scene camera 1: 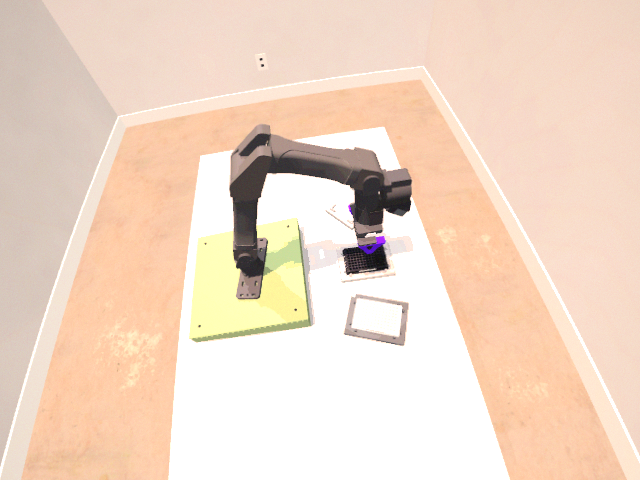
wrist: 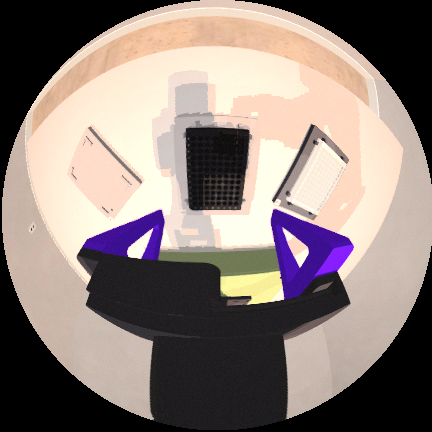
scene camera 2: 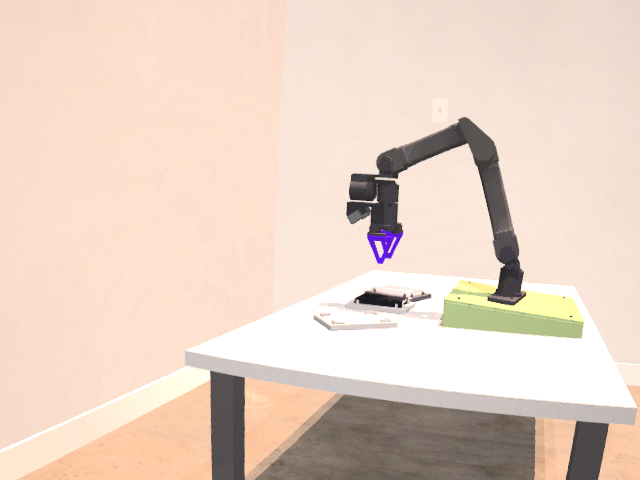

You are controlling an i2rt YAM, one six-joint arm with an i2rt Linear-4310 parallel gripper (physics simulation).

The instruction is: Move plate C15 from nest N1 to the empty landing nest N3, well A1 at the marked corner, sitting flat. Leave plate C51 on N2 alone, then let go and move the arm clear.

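Observation:
A black well plate (scene camera 1: 361,262) (scene camera 2: 379,298) (wrist: 217,170) sits, apparently flat, in the middle pale nest (scene camera 1: 368,277) (scene camera 2: 385,308). A white well plate (scene camera 1: 377,316) (scene camera 2: 397,291) (wrist: 318,175) sits in a grey nest (scene camera 1: 374,339) (scene camera 2: 423,296). An empty pale nest (scene camera 2: 356,318) (wrist: 105,172) stands on the black plate's other side. The plate and nest labels and the A1 mark cannot be read. My gripper (scene camera 1: 362,235) (scene camera 2: 384,259) (wrist: 217,214) is open and empty, well above the black plate, its purple fingers apart and touching nothing.
The arm stands on a yellow-green base block (scene camera 1: 279,310) (scene camera 2: 511,322) beside the nests. The three nests are in a row on the white table (scene camera 1: 330,413) (scene camera 2: 361,361). The arm partly covers the empty nest in scene camera 1.

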